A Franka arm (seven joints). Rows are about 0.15 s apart.
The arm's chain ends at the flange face. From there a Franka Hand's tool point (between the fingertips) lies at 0.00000 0.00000 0.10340 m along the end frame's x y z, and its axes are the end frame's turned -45 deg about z.
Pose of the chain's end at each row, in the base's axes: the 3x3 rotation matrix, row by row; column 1 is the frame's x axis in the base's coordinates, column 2 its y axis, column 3 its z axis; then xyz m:
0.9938 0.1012 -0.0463; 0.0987 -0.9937 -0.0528; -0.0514 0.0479 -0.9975; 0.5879 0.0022 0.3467
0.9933 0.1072 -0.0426; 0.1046 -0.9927 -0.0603; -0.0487 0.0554 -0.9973; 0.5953 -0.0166 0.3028
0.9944 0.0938 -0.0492; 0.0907 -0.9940 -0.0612; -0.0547 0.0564 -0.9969; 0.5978 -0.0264 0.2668
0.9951 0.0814 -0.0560; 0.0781 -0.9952 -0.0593; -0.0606 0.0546 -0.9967; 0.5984 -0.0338 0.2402
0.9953 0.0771 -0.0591; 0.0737 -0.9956 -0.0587; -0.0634 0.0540 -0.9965; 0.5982 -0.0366 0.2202
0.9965 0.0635 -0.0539; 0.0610 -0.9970 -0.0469; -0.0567 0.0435 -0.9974; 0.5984 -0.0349 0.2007
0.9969 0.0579 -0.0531; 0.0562 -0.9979 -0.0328; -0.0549 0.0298 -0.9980; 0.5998 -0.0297 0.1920
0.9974 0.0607 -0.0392; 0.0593 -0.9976 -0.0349; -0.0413 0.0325 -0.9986; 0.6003 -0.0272 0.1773
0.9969 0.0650 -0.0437; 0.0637 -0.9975 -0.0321; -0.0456 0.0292 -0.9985; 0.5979 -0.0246 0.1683
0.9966 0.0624 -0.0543; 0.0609 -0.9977 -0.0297; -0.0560 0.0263 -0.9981; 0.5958 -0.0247 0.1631
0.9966 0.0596 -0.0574; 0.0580 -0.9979 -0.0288; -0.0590 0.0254 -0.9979; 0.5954 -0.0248 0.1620
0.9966 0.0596 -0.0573; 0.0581 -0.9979 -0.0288; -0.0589 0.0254 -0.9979; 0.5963 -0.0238 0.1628
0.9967 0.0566 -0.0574; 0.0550 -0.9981 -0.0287; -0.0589 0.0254 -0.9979; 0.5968 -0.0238 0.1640
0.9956 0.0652 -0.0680; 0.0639 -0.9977 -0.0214; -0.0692 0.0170 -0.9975; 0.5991 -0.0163 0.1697
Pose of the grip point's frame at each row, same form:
0.6312 0.7743 -0.0463; 0.7724 -0.6329 -0.0528; -0.0702 -0.0025 -0.9975; 0.5831 -0.0033 0.2436
0.6266 0.7782 -0.0426; 0.7759 -0.6280 -0.0603; -0.0736 0.0047 -0.9973; 0.5909 -0.0228 0.1997
0.6368 0.7695 -0.0492; 0.7670 -0.6387 -0.0612; -0.0786 0.0012 -0.9969; 0.5927 -0.0327 0.1637
0.6461 0.7612 -0.0560; 0.7589 -0.6485 -0.0593; -0.0815 -0.0042 -0.9967; 0.5926 -0.0399 0.1371
0.6493 0.7583 -0.0591; 0.7561 -0.6519 -0.0587; -0.0830 -0.0066 -0.9965; 0.5921 -0.0427 0.1172
0.6597 0.7495 -0.0539; 0.7481 -0.6619 -0.0469; -0.0709 -0.0093 -0.9974; 0.5928 -0.0397 0.0976
0.6640 0.7459 -0.0531; 0.7454 -0.6659 -0.0328; -0.0599 -0.0177 -0.9980; 0.5943 -0.0331 0.0888
0.6623 0.7482 -0.0392; 0.7473 -0.6635 -0.0349; -0.0522 -0.0062 -0.9986; 0.5962 -0.0308 0.0740
0.6590 0.7509 -0.0437; 0.7504 -0.6603 -0.0321; -0.0529 -0.0116 -0.9985; 0.5934 -0.0279 0.0651
0.6606 0.7488 -0.0543; 0.7485 -0.6624 -0.0297; -0.0582 -0.0210 -0.9981; 0.5902 -0.0278 0.0599
0.6626 0.7468 -0.0574; 0.7466 -0.6646 -0.0288; -0.0597 -0.0238 -0.9979; 0.5895 -0.0278 0.0588
0.6626 0.7468 -0.0573; 0.7467 -0.6645 -0.0288; -0.0596 -0.0237 -0.9979; 0.5904 -0.0268 0.0596
0.6648 0.7448 -0.0574; 0.7447 -0.6669 -0.0287; -0.0596 -0.0237 -0.9979; 0.5909 -0.0268 0.0608
0.6579 0.7501 -0.0680; 0.7507 -0.6603 -0.0214; -0.0610 -0.0369 -0.9975; 0.5921 -0.0185 0.0666

